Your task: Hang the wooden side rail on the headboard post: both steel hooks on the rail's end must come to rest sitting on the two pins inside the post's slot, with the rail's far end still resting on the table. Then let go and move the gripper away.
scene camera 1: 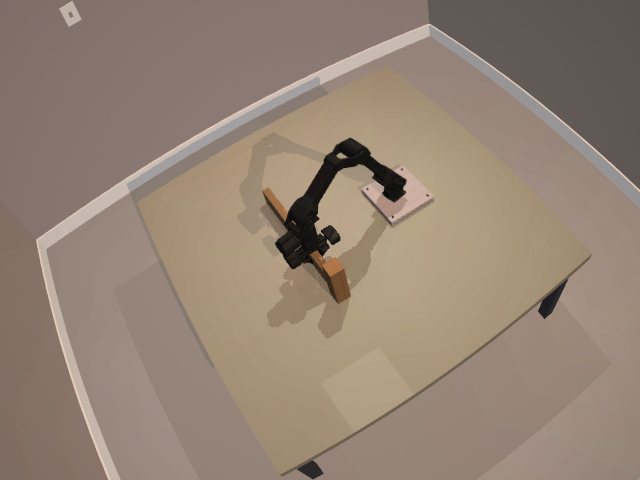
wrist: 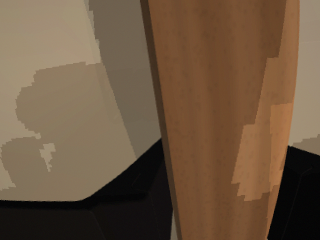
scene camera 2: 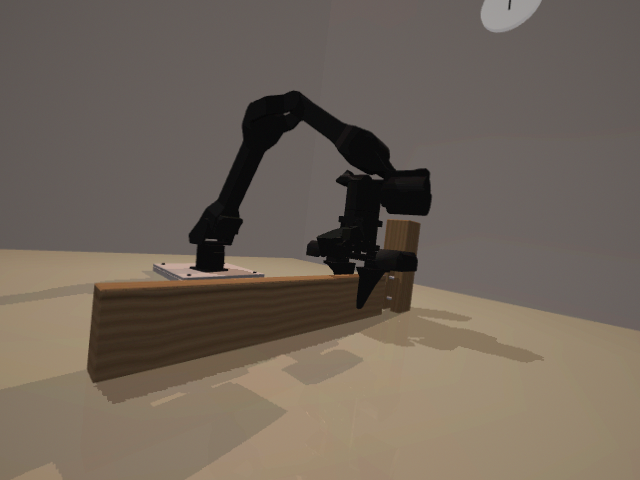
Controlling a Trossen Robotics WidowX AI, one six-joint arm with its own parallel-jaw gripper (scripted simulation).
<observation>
I see my gripper [scene camera 2: 351, 306], a wooden side rail [scene camera 2: 137, 326] and a headboard post [scene camera 2: 398, 291].
The wooden side rail also shows in the wrist view [wrist: 224, 85]. My gripper also shows in scene camera 1 [scene camera 1: 316, 260] and in the wrist view [wrist: 199, 139]. The headboard post also shows in scene camera 1 [scene camera 1: 334, 272].
</observation>
